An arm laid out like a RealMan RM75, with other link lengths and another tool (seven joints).
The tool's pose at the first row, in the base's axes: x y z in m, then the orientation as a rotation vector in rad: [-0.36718, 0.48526, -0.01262, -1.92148, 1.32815, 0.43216]
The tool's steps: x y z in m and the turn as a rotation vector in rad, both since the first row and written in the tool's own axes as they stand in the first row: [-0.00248, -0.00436, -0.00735, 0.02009, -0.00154, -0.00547]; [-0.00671, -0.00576, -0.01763, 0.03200, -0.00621, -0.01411]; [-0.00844, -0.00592, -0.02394, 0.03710, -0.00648, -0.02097]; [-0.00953, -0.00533, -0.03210, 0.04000, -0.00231, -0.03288]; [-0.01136, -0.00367, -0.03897, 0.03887, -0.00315, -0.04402]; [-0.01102, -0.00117, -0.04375, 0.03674, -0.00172, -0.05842]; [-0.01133, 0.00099, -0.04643, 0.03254, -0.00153, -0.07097]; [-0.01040, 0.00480, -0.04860, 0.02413, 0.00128, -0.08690]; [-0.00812, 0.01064, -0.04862, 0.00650, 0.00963, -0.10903]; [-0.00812, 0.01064, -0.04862, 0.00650, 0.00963, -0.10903]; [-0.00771, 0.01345, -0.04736, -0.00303, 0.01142, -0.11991]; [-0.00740, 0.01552, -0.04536, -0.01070, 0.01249, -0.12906]
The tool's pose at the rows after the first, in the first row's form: [-0.36523, 0.48227, -0.00447, -1.90750, 1.32119, 0.41601]; [-0.36706, 0.47771, 0.00560, -1.90065, 1.30920, 0.40722]; [-0.36847, 0.47423, 0.01096, -1.90029, 1.30198, 0.40035]; [-0.37054, 0.46883, 0.01685, -1.90659, 1.29251, 0.38859]; [-0.37370, 0.46466, 0.02194, -1.91347, 1.28072, 0.38468]; [-0.37647, 0.46047, 0.02393, -1.92397, 1.26703, 0.37783]; [-0.37891, 0.45830, 0.02507, -1.93451, 1.25442, 0.37450]; [-0.38227, 0.45540, 0.02445, -1.95150, 1.23999, 0.37015]; [-0.38663, 0.45283, 0.02075, -1.98190, 1.22251, 0.36431]; [-0.38663, 0.45283, 0.02075, -1.98190, 1.22251, 0.36431]; [-0.38883, 0.45298, 0.01856, -1.99645, 1.21236, 0.36415]; [-0.39031, 0.45387, 0.01624, -2.00817, 1.20348, 0.36414]
